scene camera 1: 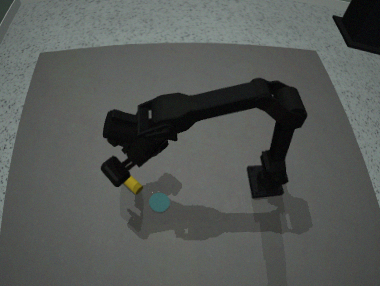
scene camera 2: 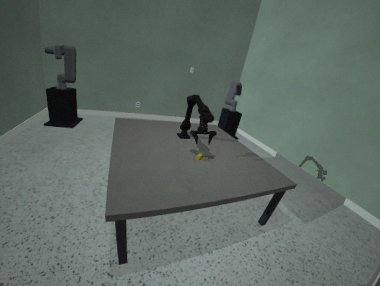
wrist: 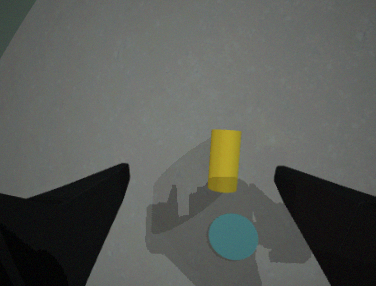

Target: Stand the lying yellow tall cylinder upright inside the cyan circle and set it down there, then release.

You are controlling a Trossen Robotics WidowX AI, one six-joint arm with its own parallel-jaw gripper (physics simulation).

Path:
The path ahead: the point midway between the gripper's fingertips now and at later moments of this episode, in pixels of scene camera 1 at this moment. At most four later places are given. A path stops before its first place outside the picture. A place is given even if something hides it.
My gripper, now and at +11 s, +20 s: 125,168; 129,182; 119,167. At the last of these places it holds a yellow cylinder.

